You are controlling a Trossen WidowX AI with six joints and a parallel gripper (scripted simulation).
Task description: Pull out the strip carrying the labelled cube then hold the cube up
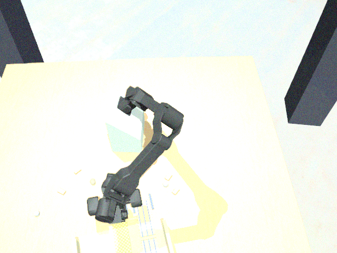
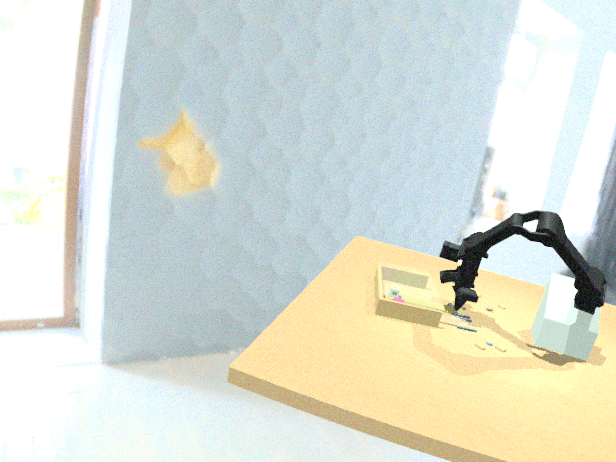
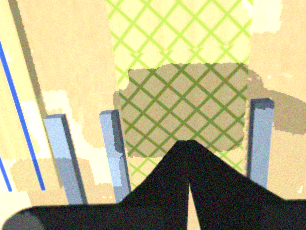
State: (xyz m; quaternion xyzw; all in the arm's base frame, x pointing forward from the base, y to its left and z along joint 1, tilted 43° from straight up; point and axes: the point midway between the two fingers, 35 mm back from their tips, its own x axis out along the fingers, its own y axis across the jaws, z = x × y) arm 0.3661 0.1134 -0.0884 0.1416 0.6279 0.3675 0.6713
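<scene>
Now: gripper tip 100 mm short of the yellow-green cross-hatched strip and 30 mm to the right of it. The rest, counted from my gripper tip: white labelled cube (200 mm ahead, 70 mm to the left, 20 mm above).
</scene>
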